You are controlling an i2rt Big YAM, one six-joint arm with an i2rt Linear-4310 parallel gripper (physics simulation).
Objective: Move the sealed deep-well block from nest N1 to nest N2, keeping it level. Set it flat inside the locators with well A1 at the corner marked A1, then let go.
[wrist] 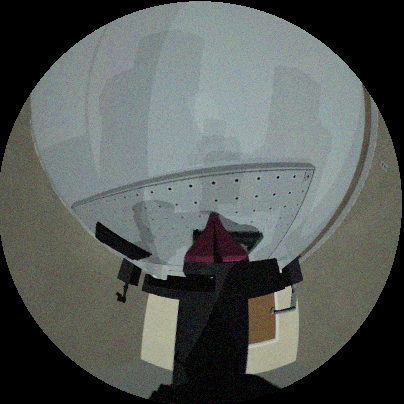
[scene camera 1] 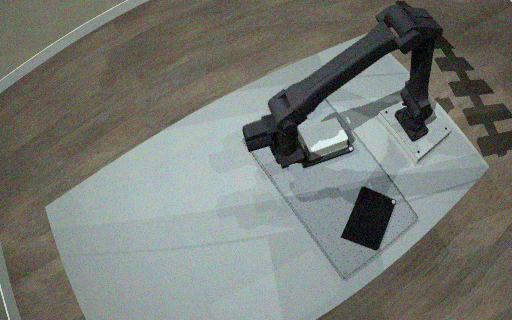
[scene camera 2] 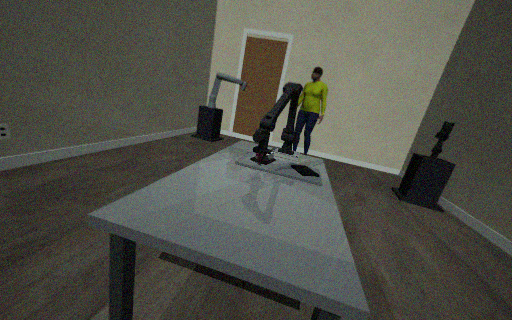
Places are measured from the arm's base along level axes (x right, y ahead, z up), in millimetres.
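Pixels of known places: gripper, between the fingertips: (wrist: pixel 212 215) (scene camera 1: pixel 286 164) (scene camera 2: pixel 259 164); arm's base, origin of its link: (scene camera 1: pixel 411 124) (scene camera 2: pixel 285 152).
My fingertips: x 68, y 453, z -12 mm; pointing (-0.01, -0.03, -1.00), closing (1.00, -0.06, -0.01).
Observation:
Ahead of a thing's pixels: the offset from my fingertips to its top centre.
The sealed deep-well block @[dx +12, dy -129, dz +52 mm] (scene camera 1: pixel 322 138) (scene camera 2: pixel 270 155) is a white box with a grey top. It sits level in the black nest N1 @[dx +19, dy -129, dz +11 mm] (scene camera 1: pixel 332 156) at the far end of the perforated plate @[dx -108, dy -106, dz -6 mm] (scene camera 1: pixel 318 206) (wrist: pixel 241 188). The black nest N2 @[dx -264, dy -136, dz +11 mm] (scene camera 1: pixel 369 217) (scene camera 2: pixel 304 169) lies empty at the plate's near right end, with a small white corner mark @[dx -261, dy -229, dz +5 mm] (scene camera 1: pixel 393 201). My gripper (wrist: pixel 212 215) (scene camera 2: pixel 260 156) has maroon fingers pressed together with nothing between them. It points down at the plate just left of the block's short end. In the overhead view my wrist (scene camera 1: pixel 283 136) hides the fingers.
My arm's base (scene camera 1: pixel 408 124) stands on a white plate right of the perforated plate. Beyond the table a person in a yellow top (scene camera 2: pixel 313 105) stands near a brown door (scene camera 2: pixel 258 86). A grey arm on a black pedestal (scene camera 2: pixel 209 122) stands to the left.

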